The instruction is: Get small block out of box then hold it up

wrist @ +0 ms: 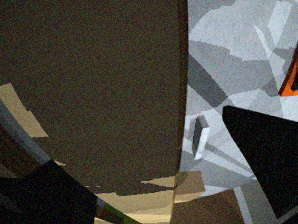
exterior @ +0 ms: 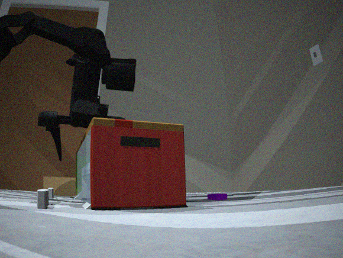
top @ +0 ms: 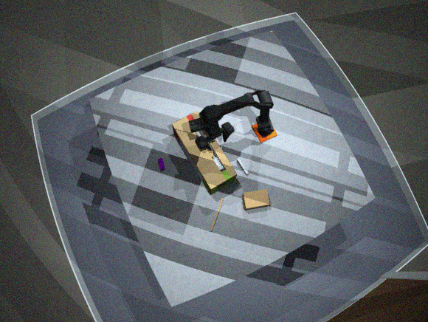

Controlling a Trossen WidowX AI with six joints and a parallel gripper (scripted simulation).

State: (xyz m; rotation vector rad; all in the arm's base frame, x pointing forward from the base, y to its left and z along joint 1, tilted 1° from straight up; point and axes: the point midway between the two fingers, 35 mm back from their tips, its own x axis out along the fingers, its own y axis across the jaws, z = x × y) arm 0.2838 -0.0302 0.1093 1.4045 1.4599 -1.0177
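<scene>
Now: gripper tip 4 cm short of the long box, 1 cm to the left of it and 2 cm above it. The rest, counted from my gripper tip: tan slab (4 cm behind, 32 cm to the left, 6 cm below); then block (5 cm ahead, 3 cm to the left); then thin stick (16 cm ahead, 29 cm to the left, 8 cm below).
</scene>
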